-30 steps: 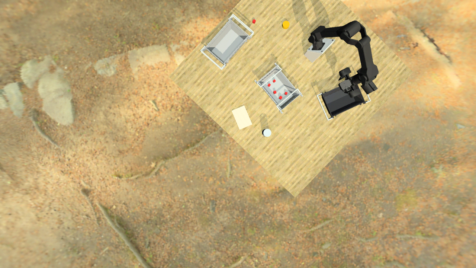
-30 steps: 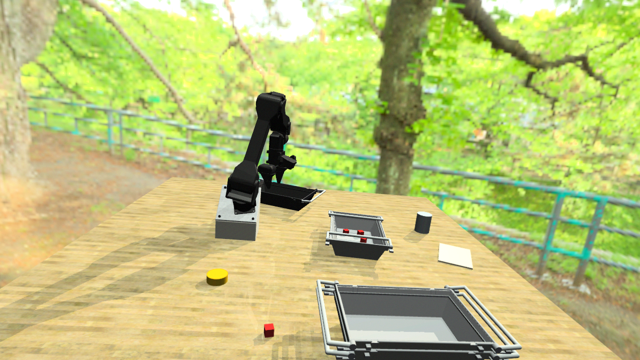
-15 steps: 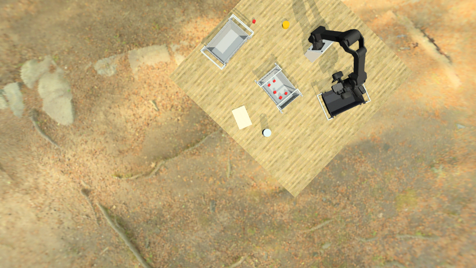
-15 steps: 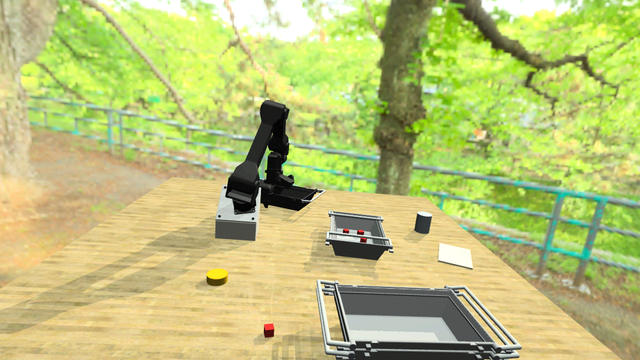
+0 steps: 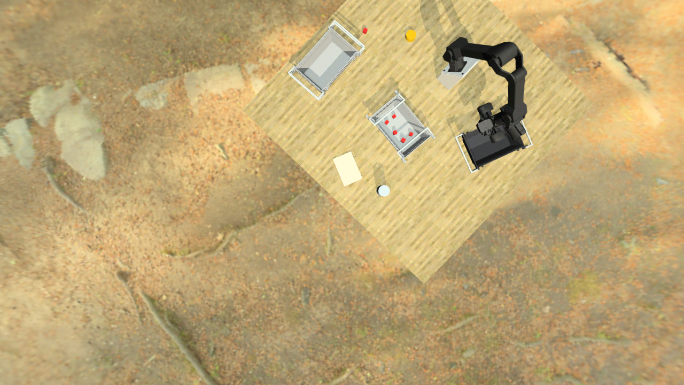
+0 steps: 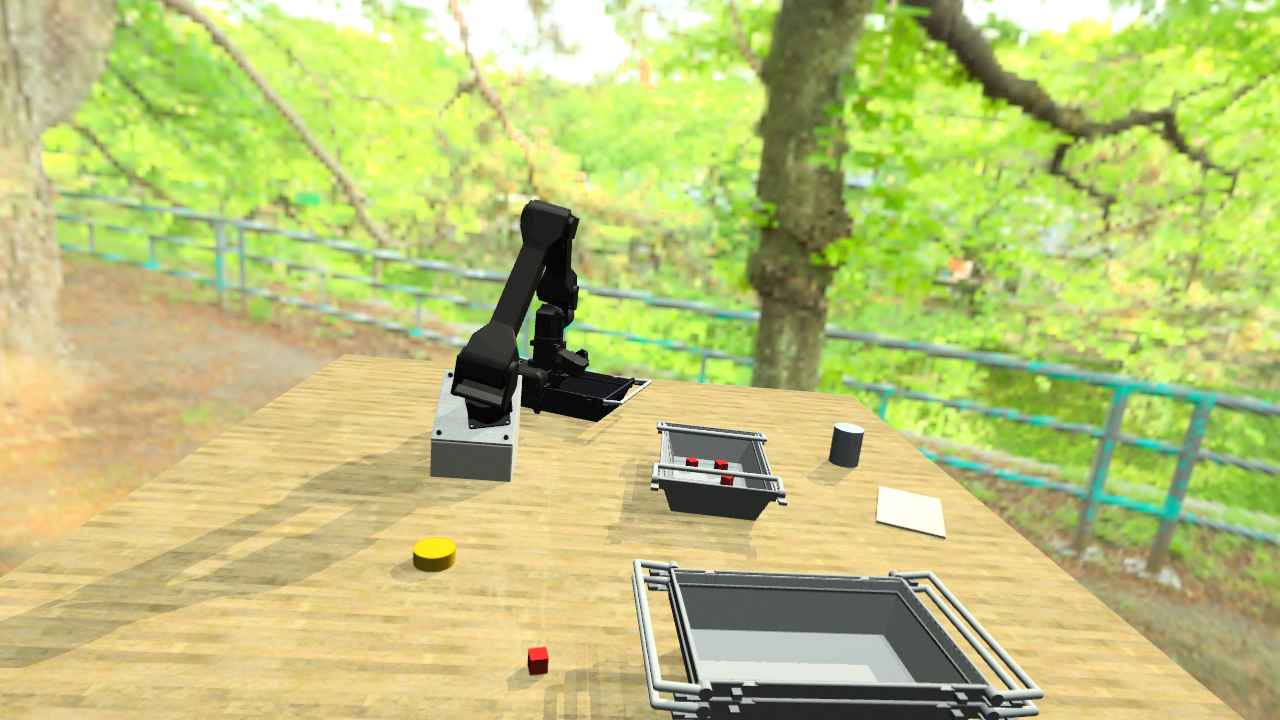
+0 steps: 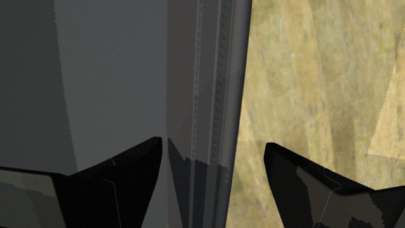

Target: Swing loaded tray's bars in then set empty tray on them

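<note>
The dark tray lies 70 mm to the left of my gripper tip, 40 mm ahead of it and 30 mm above it. From my gripper tip the other things lie so: cream card 570 mm ahead, 430 mm to the right, 10 mm below; grey cylinder 560 mm ahead, 230 mm to the right, 20 mm above; yellow disc 560 mm to the right, 170 mm behind.
</note>
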